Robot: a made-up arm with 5 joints.
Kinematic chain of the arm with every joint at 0, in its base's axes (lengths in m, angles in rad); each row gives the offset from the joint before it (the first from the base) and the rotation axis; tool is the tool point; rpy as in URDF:
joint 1: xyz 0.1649 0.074 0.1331 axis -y
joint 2: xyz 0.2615 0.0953 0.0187 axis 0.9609 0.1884 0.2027
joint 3: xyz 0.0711 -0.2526 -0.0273 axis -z
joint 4: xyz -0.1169 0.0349 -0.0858 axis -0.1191 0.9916 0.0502
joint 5: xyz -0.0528 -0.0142 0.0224 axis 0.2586 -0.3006 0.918
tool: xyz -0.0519 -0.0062 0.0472 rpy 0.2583 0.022 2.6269
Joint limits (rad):
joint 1: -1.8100..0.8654
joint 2: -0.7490..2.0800
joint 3: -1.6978..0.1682
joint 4: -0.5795..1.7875
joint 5: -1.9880..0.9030
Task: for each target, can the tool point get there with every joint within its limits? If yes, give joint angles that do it. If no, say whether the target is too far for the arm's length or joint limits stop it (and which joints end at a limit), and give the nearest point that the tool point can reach.
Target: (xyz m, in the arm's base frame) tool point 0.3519 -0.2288 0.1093
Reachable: yes | joints -0.3360 -0.1536 -1.1325 0.0080 -0.9234
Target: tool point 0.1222 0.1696 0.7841
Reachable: no: joint limits stop it (at a limit: joint 1, joint 2, joint 3) | nearest point 0.1568 -0.0923 0.5204 | short by 0.373 m
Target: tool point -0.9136 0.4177 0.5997
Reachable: no: too far | nearest point -0.3143 0.2962 0.0557 | short by 0.818 m
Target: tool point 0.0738 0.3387 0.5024
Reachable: no: joint limits stop it (at a limit: joint 1, joint 2, joint 3) | nearest point 0.1833 0.0371 0.3755 | short by 0.345 m
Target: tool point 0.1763 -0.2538 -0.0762
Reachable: yes | joints -1.2287 0.0341 -0.8013 -0.0622 0.6740
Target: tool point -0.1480 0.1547 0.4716
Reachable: no: joint limits stop it (at a limit: joint 1, joint 2) | nearest point 0.0956 -0.0454 0.3815 | short by 0.328 m
